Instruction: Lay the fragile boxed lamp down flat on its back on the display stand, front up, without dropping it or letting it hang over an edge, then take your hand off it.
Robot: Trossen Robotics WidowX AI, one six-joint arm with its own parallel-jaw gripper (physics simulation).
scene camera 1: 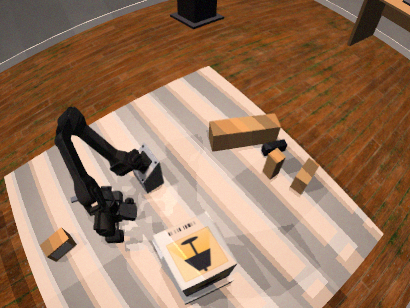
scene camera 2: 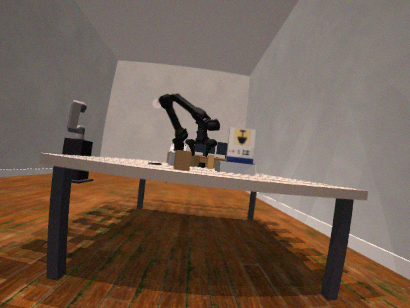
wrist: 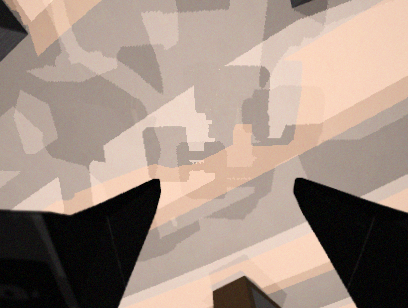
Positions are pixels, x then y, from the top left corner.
Labels:
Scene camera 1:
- my gripper: 118, 225
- boxed lamp: 196, 253, on a low white display stand
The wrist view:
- my gripper: 226, 185

